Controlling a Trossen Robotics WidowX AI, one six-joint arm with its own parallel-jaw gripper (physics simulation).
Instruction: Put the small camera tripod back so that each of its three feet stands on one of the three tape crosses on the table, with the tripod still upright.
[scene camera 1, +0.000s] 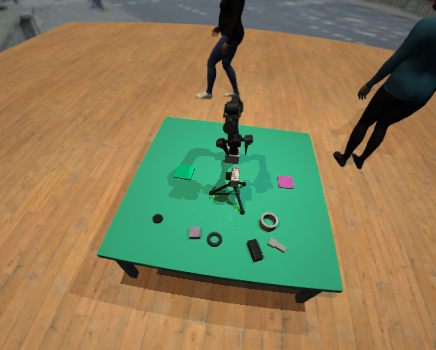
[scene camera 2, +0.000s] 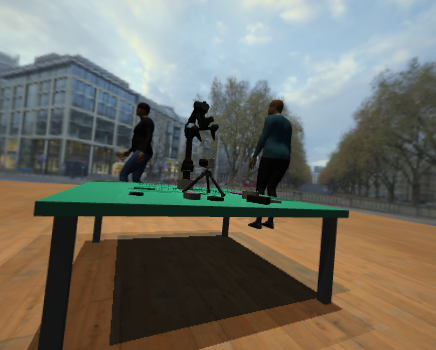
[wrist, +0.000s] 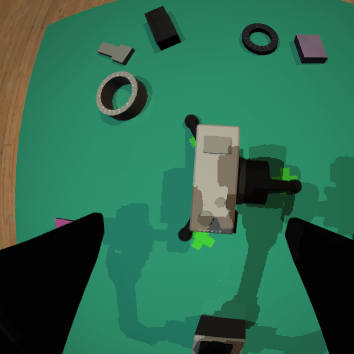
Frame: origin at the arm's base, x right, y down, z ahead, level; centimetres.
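Where they show: gripper, fingertip midpoint: (scene camera 1: 237, 155) (scene camera 2: 208, 141) (wrist: 199, 226); arm's base, link origin: (scene camera 1: 233, 151) (scene camera 2: 186, 179) (wrist: 213, 352).
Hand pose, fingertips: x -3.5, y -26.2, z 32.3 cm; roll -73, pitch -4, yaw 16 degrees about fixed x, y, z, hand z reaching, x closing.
Observation:
Things, the pixels of their top centre, and the offset from my fingertips. "pt": a spot on its surface instead.
- green tape cross, top centre: (wrist: 284, 180) dy +33.6, dx +10.9, dz +3.2 cm
- second cross, top centre: (wrist: 200, 236) dy +33.6, dx -3.9, dz -9.6 cm
- third foot, surface spot: (wrist: 191, 121) pt dy +30.6, dx -7.8, dz +12.0 cm
- grey ring, top centre: (wrist: 115, 92) (scene camera 1: 269, 219) (scene camera 2: 250, 190) dy +28.9, dx -24.1, dz +17.5 cm
- black ring, top centre: (wrist: 259, 36) (scene camera 1: 214, 238) dy +32.2, dx +5.0, dz +33.2 cm
- black block, top centre: (wrist: 159, 22) (scene camera 2: 258, 195) (scene camera 1: 255, 248) dy +30.2, dx -17.4, dz +35.9 cm
- grey piece, top centre: (wrist: 112, 49) (scene camera 1: 277, 244) dy +32.2, dx -29.7, dz +30.6 cm
- mauve block, top centre: (wrist: 311, 45) (scene camera 2: 192, 192) (scene camera 1: 194, 231) dy +30.9, dx +16.4, dz +31.9 cm
- black disc, top centre: (scene camera 1: 157, 218) dy +32.7, dx +40.0, dz +27.1 cm
- green square, surface spot: (scene camera 1: 184, 172) pt dy +32.7, dx +34.2, dz -11.1 cm
- magenta square, surface spot: (scene camera 1: 285, 182) pt dy +32.7, dx -35.3, dz -16.5 cm
The tripod (scene camera 1: 239, 197) (scene camera 2: 208, 181) stands upright with a beige camera (scene camera 1: 235, 174) (wrist: 215, 172) with a black lens on top. In the wrist view, one foot (wrist: 296, 186) lies just beside a green tape cross (wrist: 286, 174); another foot (wrist: 185, 234) is just off a second cross (wrist: 204, 241); the third foot (wrist: 191, 121) is beyond a third cross (wrist: 193, 142), partly hidden by the camera. My gripper (scene camera 1: 234, 153) (scene camera 2: 207, 139) (wrist: 199, 226) is open and empty, above the camera and slightly toward the arm's base.
A grey ring (scene camera 1: 262, 222) (wrist: 102, 97), black ring (wrist: 246, 40), black block (scene camera 1: 255, 250) (wrist: 162, 27), grey piece (wrist: 116, 52) and mauve block (scene camera 1: 194, 232) lie beyond the tripod. A black disc (scene camera 1: 157, 218), green square (scene camera 1: 184, 172) and magenta square (scene camera 1: 285, 182) lie to the sides. Two people stand behind.

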